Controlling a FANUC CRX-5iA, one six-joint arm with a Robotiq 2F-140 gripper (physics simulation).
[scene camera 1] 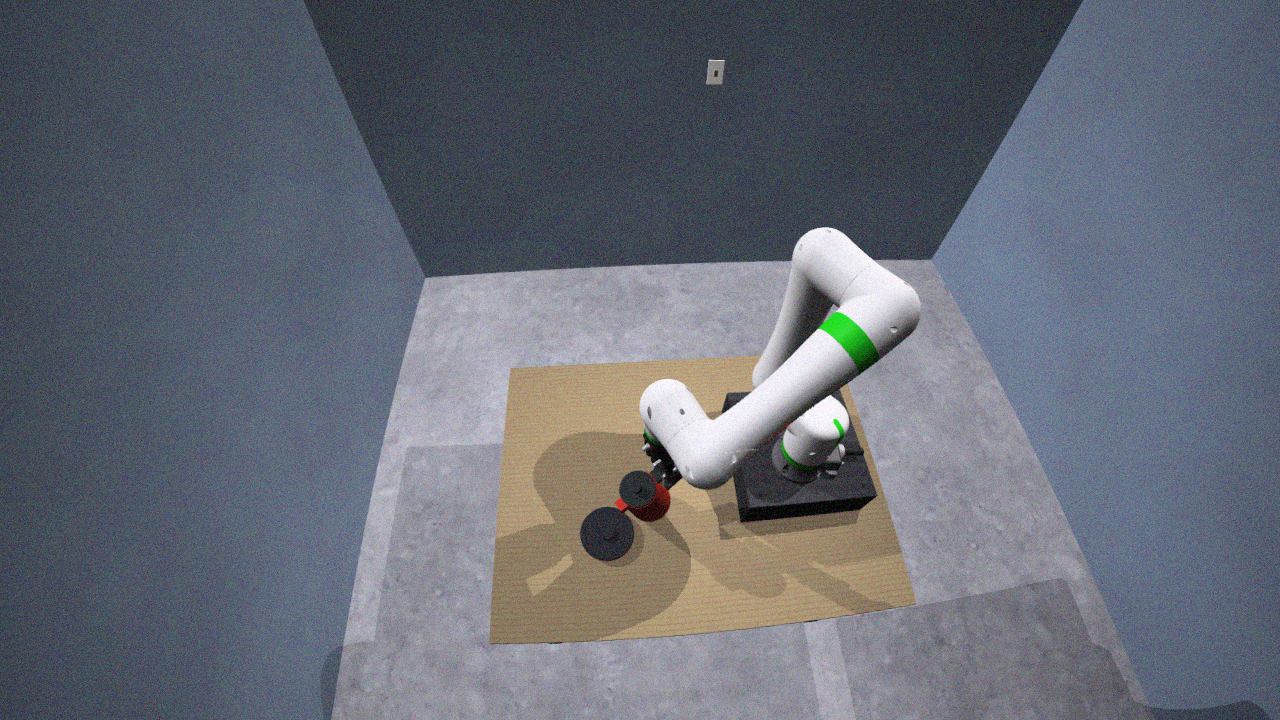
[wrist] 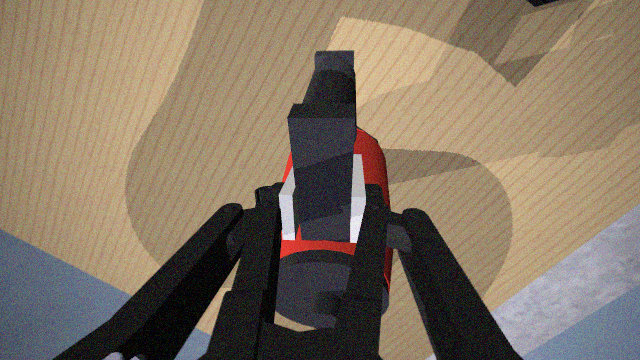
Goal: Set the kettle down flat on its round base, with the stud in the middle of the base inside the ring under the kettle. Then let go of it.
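The red kettle (scene camera 1: pixel 652 505) (wrist: pixel 372 155) with a black lid (scene camera 1: pixel 637 488) (wrist: pixel 307 280) is held by its dark handle (wrist: pixel 325 170), its red spout (scene camera 1: pixel 622 505) pointing left in the scene view. It looks roughly upright. My gripper (scene camera 1: pixel 665 474) (wrist: pixel 329 171) is shut on the handle, which sits between the pale finger pads. The dark round base (scene camera 1: pixel 593 540) with its middle stud (scene camera 1: pixel 609 530) lies on the table, below and left of the kettle in the scene view. The base cannot be made out in the wrist view. The kettle's underside and ring are hidden.
The wooden table (scene camera 1: pixel 572 394) (wrist: pixel 75 100) carries broad shadows of the arm and kettle. The black pedestal (scene camera 1: pixel 805 501) under the white arm stands at the right of the table. The table's front edge is beyond the base, towards the bottom of the scene view.
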